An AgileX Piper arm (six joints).
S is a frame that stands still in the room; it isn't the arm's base.
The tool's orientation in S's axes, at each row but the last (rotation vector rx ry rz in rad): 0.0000 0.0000 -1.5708; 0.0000 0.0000 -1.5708; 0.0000 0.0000 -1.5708; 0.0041 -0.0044 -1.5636; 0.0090 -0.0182 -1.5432; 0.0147 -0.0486 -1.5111; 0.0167 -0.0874 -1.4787; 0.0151 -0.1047 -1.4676
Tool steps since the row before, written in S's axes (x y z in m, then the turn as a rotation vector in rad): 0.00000 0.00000 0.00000 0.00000 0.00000 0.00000; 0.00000 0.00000 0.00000 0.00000 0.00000 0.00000; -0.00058 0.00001 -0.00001 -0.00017 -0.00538 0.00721; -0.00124 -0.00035 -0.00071 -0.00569 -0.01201 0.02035; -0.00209 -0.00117 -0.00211 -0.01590 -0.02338 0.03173; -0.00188 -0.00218 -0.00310 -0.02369 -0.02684 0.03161; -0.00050 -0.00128 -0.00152 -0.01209 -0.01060 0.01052; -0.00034 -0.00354 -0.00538 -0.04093 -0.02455 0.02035
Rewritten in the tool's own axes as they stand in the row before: 0.00000 0.00000 0.00000 0.00000 0.00000 0.00000; 0.00000 0.00000 0.00000 0.00000 0.00000 0.00000; -0.00001 -0.00058 -0.00001 0.00538 -0.00017 0.00721; 0.00034 -0.00125 -0.00070 0.01197 -0.00567 0.02038; 0.00110 -0.00216 -0.00208 0.02313 -0.01599 0.03187; 0.00199 -0.00213 -0.00306 0.02612 -0.02397 0.03200; 0.00115 -0.00071 -0.00153 0.00997 -0.01231 0.01087; 0.00315 -0.00110 -0.00552 0.02157 -0.04163 0.02221
